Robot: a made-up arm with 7 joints.
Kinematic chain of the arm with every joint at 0, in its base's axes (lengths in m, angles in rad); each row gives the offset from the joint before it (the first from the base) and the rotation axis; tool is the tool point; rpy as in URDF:
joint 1: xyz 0 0 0.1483 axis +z
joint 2: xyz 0 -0.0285 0.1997 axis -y
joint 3: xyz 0 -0.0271 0.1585 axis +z
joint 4: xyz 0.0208 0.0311 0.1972 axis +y
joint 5: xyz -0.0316 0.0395 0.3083 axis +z
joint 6: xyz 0 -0.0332 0.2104 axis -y
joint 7: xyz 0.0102 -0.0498 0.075 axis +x
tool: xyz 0 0 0 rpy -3.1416 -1.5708 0
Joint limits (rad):
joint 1: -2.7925..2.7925
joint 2: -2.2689..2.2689
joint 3: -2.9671..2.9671
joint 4: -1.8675..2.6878
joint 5: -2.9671..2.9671
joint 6: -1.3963..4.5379
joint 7: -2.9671..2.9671
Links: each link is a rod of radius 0.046 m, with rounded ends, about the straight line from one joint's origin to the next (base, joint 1, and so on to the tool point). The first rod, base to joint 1, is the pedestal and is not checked.
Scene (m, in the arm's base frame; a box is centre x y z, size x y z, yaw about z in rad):
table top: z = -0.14
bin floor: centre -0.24 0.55 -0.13 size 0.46 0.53 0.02 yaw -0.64
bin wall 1: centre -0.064 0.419 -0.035 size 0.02 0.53 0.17 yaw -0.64
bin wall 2: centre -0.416 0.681 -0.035 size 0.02 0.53 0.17 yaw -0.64
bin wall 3: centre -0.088 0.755 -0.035 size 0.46 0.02 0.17 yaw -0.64
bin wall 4: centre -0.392 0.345 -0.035 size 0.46 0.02 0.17 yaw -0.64
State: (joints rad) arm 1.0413 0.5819 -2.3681 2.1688 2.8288 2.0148 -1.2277
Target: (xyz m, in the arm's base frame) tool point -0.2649 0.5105 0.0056
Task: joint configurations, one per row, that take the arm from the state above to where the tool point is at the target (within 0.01 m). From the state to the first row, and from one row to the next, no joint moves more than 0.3 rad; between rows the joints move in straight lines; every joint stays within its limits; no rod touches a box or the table.
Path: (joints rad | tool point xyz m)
1: 0.7646 0.5720 -2.4564 2.0483 2.8519 2.0410 -1.3833 | 0.1149 -0.4845 0.2746
2: 0.4879 0.5621 -2.5448 1.9279 2.8749 2.0671 -1.5388 | -0.0916 -0.5286 0.2932
3: 0.2113 0.5522 -2.6331 1.8074 2.8979 2.0933 -1.6944 | -0.3072 -0.4837 0.3188
4: -0.0654 0.5423 -2.7214 1.6869 2.9210 2.1194 -1.8500 | -0.4937 -0.3524 0.3514
5: -0.3421 0.5324 -2.8098 1.5664 2.9440 2.1456 -2.0055 | -0.6172 -0.1538 0.3910
6: -0.6188 0.5225 -2.8981 1.4460 2.9671 2.1717 -2.1611 | -0.6556 0.0808 0.4370
7: -0.8377 0.6854 -2.9154 1.4383 2.8162 2.0682 -1.9277 | -0.6173 0.2449 0.3254
8: -1.0566 0.8483 -2.9326 1.4307 2.6652 1.9647 -1.6944 | -0.5281 0.3800 0.2143
9: -1.2755 1.0112 -2.9499 1.4231 2.5143 1.8612 -1.4610 | -0.4040 0.4710 0.1068
10: -1.4944 1.1741 -2.9671 1.4154 2.3633 1.7577 -1.2277 | -0.2649 0.5105 0.0056

